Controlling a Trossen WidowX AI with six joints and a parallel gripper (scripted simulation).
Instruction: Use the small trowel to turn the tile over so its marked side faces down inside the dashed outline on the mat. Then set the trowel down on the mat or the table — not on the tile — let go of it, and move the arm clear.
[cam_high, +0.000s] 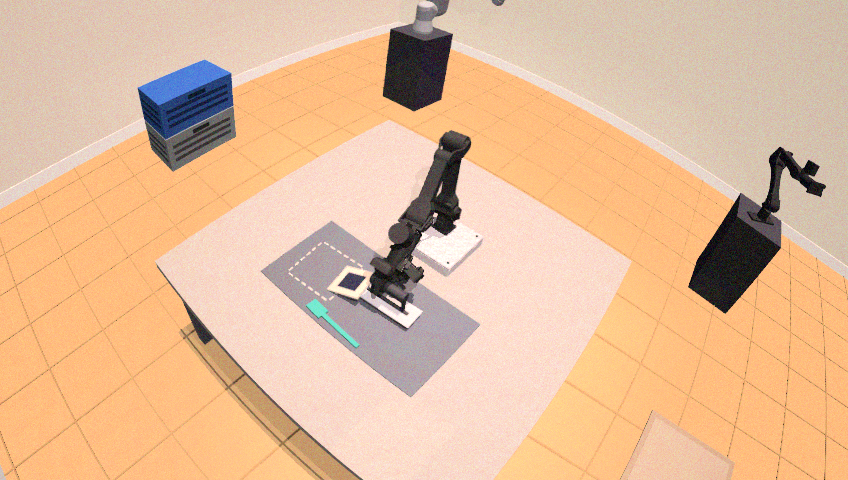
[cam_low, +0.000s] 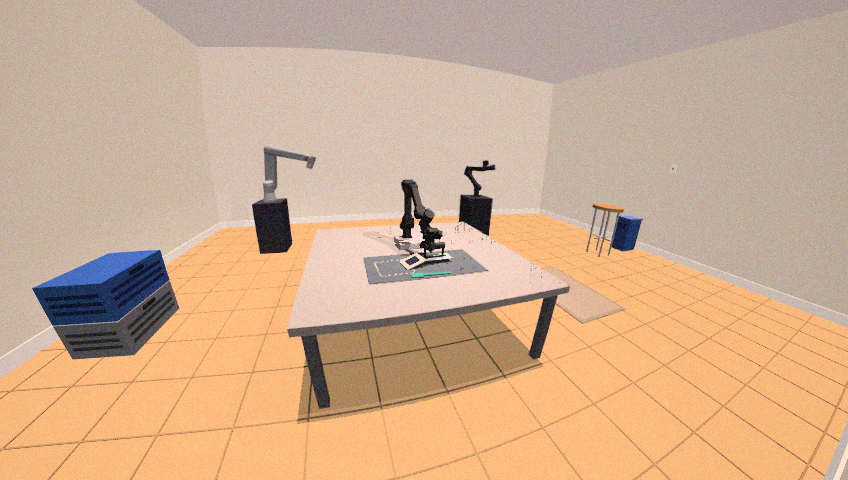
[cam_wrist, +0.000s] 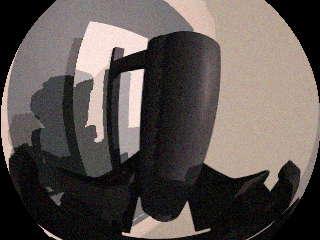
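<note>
Right now my gripper tip is 11 cm to the left of the tile, 5 cm above it and 1 cm past it. From my gripper tip the other things lie so: teal trowel: 14 cm ahead, 7 cm to the right, 7 cm below; then grey mat: 9 cm below, 5 cm to the right.
</note>
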